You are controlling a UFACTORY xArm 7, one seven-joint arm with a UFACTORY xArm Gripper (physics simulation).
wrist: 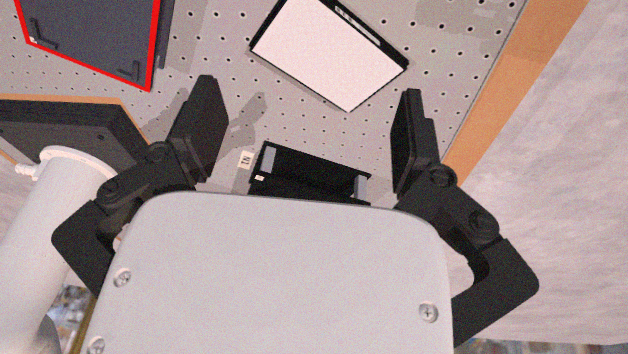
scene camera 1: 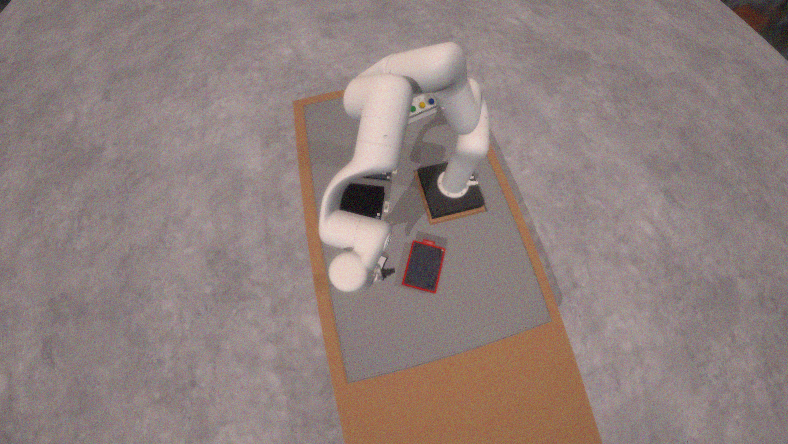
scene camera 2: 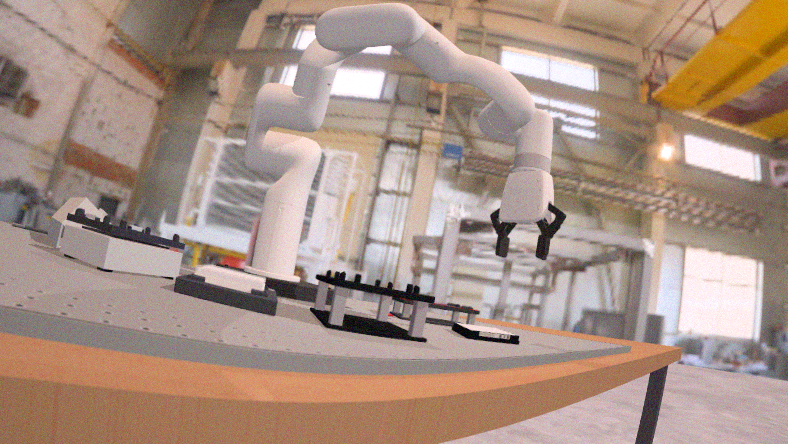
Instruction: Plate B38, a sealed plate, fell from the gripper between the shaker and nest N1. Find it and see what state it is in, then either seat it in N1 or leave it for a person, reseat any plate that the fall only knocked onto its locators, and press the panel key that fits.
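Places are measured from the arm's base along level axes (x ahead, y left, z up), in centimetres.
Pixels of known places: gripper, fingertip midpoint: (wrist: 308, 103) (scene camera 2: 520, 257); arm's base, link origin: (wrist: 83, 167) (scene camera 1: 452, 184) (scene camera 2: 271, 276).
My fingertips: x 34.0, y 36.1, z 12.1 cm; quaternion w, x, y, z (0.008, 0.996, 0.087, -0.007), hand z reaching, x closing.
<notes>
Ahead of a thing's pixels: the offset from my fingertips to its top centre. "*": to the spot under its first point.
A plate with a white top face and black rim {* dz -13.5, dx -4.3, dy -6.8 cm} (scene camera 1: 382, 261) (scene camera 2: 483, 330) (wrist: 330, 52) lies flat on the perforated deck, apart from nest N1, with a label strip along one long side. Whether its seal is intact cannot be told. Nest N1 {dz -8.3, dx +2.8, dy -30.4 cm} (scene camera 1: 362, 199) (scene camera 2: 376, 286) (wrist: 312, 167) is a raised black platform on grey posts, with no plate seen on it. My gripper (scene camera 1: 389, 271) (scene camera 2: 522, 254) (wrist: 308, 103) is open and empty, high above the deck. In the wrist view the plate shows beyond and between the fingertips. A panel {dz -6.6, dx -21.8, dy -76.0 cm} (scene camera 1: 422, 107) shows green, yellow and blue keys.
A red-edged dark tray {dz -10.4, dx -19.1, dy -4.0 cm} (scene camera 1: 424, 266) (wrist: 95, 37) with corner locators stands beside the plate. A dark nest bearing a white plate {dz -11.5, dx -1.6, dy -47.6 cm} (scene camera 2: 231, 276) stands left of N1 in scene camera 2. A white box with a dark pegged top {* dz -11.9, dx +1.4, dy -62.6 cm} (scene camera 2: 121, 248) is farther left. The arm base stands on a black block (scene camera 1: 435, 205).
</notes>
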